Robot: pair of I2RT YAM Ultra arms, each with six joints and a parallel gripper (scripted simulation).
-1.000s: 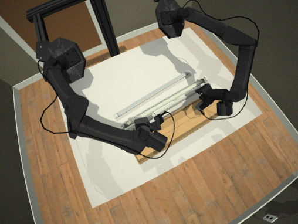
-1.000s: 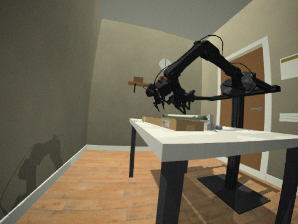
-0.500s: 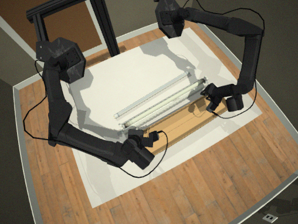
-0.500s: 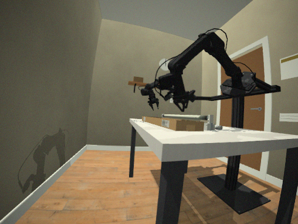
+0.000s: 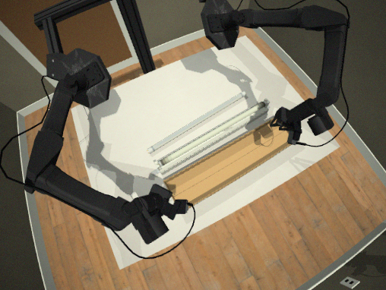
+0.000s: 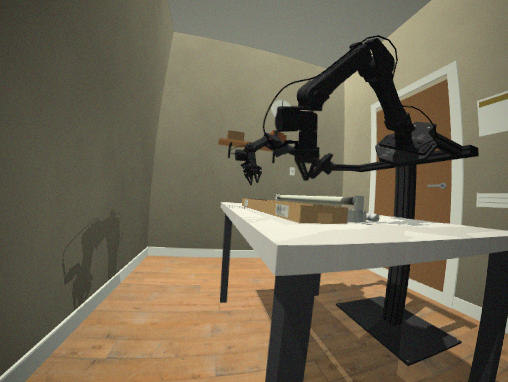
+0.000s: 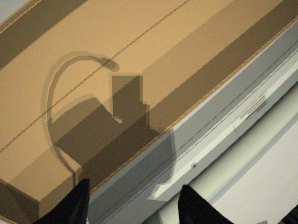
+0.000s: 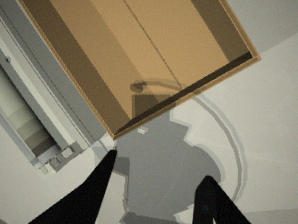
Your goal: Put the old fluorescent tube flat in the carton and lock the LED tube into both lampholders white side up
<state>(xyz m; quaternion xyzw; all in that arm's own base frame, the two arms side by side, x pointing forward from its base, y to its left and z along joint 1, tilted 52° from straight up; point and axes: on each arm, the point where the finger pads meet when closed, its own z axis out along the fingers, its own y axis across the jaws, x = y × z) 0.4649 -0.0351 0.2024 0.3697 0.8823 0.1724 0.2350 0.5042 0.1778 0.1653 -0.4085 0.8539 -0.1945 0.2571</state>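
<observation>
Now: the old fluorescent tube 13 cm behind my left hand, 22 cm to the right of it and 7 cm below it. Also, from my left hand: LED tube 24 cm behind, 24 cm to the right, 13 cm below; then brown carton 2 cm ahead, 20 cm to the right, 11 cm below.
</observation>
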